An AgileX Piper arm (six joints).
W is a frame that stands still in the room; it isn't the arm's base.
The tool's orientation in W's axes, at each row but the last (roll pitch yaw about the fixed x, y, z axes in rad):
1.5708 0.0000 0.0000
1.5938 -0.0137 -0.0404
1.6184 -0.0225 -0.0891
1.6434 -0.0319 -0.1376
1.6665 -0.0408 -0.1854
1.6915 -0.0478 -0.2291
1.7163 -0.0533 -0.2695
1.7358 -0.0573 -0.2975
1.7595 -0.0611 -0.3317
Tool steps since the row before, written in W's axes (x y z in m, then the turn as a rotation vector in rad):
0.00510 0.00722 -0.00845 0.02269 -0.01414 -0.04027
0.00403 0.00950 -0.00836 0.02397 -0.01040 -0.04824
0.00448 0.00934 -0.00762 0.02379 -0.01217 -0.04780
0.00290 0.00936 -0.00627 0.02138 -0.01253 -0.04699
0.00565 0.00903 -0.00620 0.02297 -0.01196 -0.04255
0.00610 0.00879 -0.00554 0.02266 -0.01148 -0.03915
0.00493 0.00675 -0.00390 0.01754 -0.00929 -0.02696
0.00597 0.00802 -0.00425 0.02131 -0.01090 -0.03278
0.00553 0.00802 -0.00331 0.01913 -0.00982 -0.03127
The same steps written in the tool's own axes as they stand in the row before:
0.00510 -0.00845 -0.00722 0.02269 -0.04027 0.01414
0.00353 -0.00863 -0.00946 0.02371 -0.04834 0.01054
0.00346 -0.00815 -0.00932 0.02370 -0.04781 0.01229
0.00139 -0.00700 -0.00919 0.02139 -0.04688 0.01291
0.00363 -0.00727 -0.00926 0.02302 -0.04261 0.01165
0.00368 -0.00688 -0.00918 0.02278 -0.03926 0.01084
0.00274 -0.00514 -0.00715 0.01792 -0.02704 0.00829
0.00311 -0.00592 -0.00856 0.02165 -0.03293 0.00972
0.00241 -0.00516 -0.00857 0.01934 -0.03136 0.00910

